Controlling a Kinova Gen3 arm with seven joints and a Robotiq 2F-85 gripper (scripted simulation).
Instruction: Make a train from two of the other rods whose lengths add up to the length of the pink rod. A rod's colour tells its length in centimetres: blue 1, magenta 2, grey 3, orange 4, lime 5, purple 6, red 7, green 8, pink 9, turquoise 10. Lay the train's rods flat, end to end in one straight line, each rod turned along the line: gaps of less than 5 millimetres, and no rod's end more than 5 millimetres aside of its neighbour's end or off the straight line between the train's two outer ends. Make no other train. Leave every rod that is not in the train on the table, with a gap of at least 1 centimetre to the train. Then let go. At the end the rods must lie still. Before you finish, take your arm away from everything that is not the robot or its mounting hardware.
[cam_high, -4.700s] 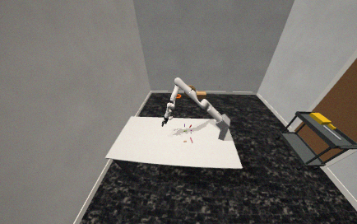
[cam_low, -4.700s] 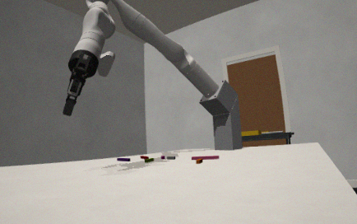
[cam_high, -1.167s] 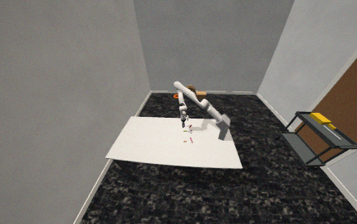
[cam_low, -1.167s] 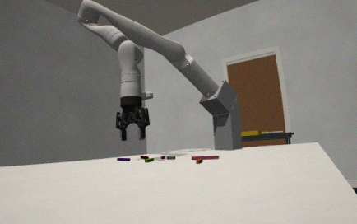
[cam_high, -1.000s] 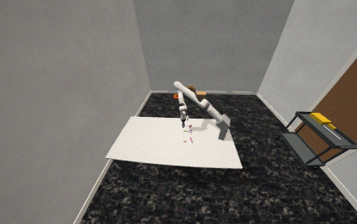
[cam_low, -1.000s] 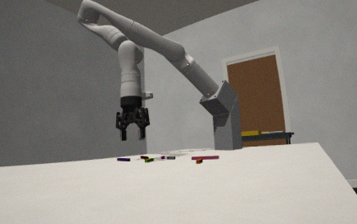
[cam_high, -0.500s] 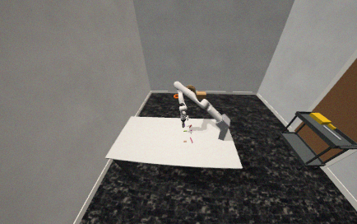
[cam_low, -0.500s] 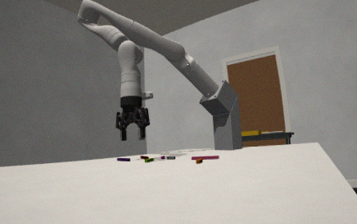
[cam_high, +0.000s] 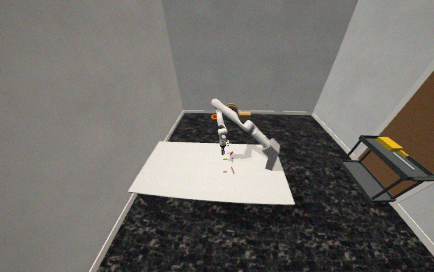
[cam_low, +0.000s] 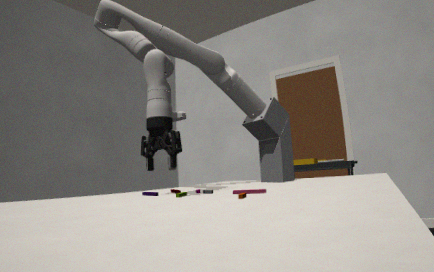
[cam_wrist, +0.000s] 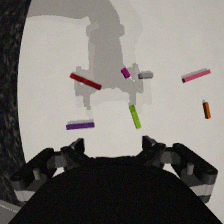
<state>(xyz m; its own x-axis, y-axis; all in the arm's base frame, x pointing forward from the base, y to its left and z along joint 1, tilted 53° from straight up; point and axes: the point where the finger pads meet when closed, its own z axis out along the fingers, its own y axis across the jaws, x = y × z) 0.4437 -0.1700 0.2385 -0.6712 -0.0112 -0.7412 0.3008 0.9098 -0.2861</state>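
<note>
The orange rod lies 60 mm ahead of my hand, 230 mm to the left of it and 80 mm below it. Also, from my hand: lime rod 10 mm behind, 60 mm to the left, 80 mm below; then red rod 120 mm behind, 80 mm below; then purple rod 40 mm behind, 60 mm to the right, 80 mm below.
</note>
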